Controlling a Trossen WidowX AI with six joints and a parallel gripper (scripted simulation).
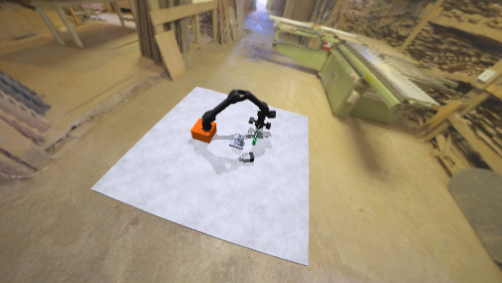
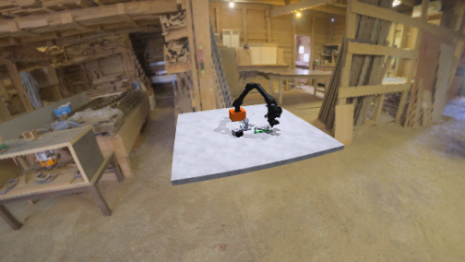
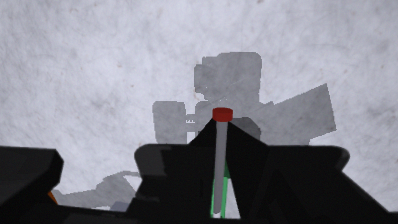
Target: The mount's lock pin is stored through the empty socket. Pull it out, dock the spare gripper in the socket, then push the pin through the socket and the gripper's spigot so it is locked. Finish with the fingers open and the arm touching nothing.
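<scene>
Right now the green strip is 1 cm behind my gripper tip and 10 cm to the right of it. Also, from my gripper tip: grey mount: 13 cm behind, 20 cm to the right, 3 cm above; then spare gripper: 4 cm behind, 33 cm to the right.
</scene>
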